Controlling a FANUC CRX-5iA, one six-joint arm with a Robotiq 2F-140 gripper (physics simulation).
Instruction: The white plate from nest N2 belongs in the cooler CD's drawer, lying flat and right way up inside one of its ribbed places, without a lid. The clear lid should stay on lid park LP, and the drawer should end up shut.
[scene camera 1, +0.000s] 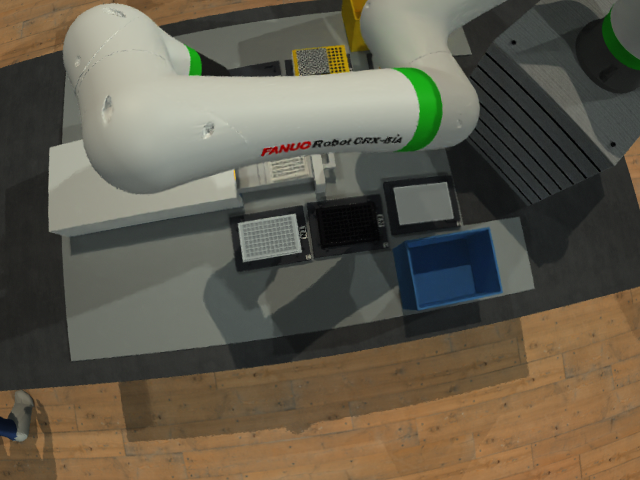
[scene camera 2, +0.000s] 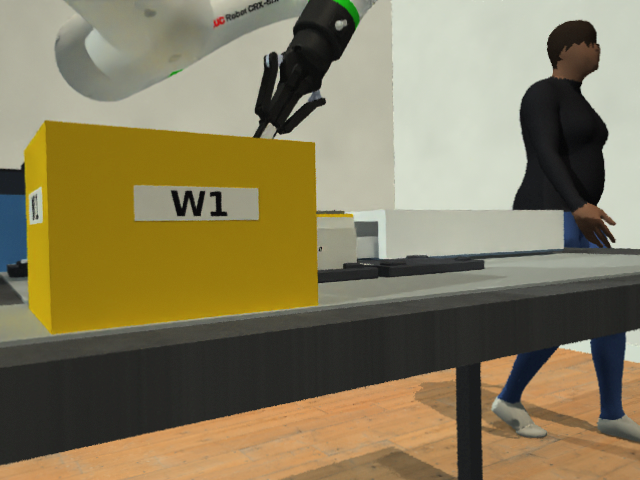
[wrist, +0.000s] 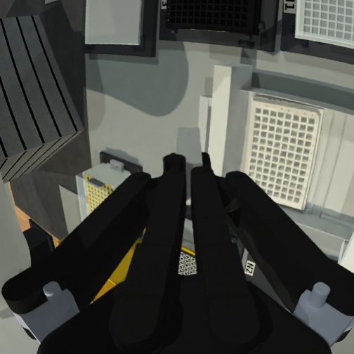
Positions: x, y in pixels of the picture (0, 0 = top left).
Scene:
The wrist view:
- my gripper: 188, 143
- white plate: 283, 136
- tip box: 187, 265

